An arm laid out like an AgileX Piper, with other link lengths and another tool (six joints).
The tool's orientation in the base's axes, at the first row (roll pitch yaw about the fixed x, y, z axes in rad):
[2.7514 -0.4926 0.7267]
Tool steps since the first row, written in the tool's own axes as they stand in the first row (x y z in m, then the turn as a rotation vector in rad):
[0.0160 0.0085 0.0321 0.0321 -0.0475 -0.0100]
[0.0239 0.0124 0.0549 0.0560 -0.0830 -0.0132]
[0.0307 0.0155 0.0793 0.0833 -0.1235 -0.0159]
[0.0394 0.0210 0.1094 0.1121 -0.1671 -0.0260]
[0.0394 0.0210 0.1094 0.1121 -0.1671 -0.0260]
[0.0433 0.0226 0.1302 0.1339 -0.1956 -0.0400]
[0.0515 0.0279 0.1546 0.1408 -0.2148 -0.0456]
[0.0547 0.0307 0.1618 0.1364 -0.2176 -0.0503]
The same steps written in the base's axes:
[0.0332 0.0027 -0.0157 -0.0075 0.0572 0.0074]
[0.0535 0.0043 -0.0293 -0.0106 0.1000 0.0094]
[0.0736 0.0059 -0.0449 -0.0136 0.1488 0.0110]
[0.0994 0.0067 -0.0635 -0.0215 0.2009 0.0182]
[0.0994 0.0067 -0.0635 -0.0215 0.2009 0.0182]
[0.1148 0.0078 -0.0780 -0.0289 0.2367 0.0304]
[0.1369 0.0085 -0.0923 -0.0368 0.2563 0.0318]
[0.1445 0.0082 -0.0957 -0.0438 0.2559 0.0326]

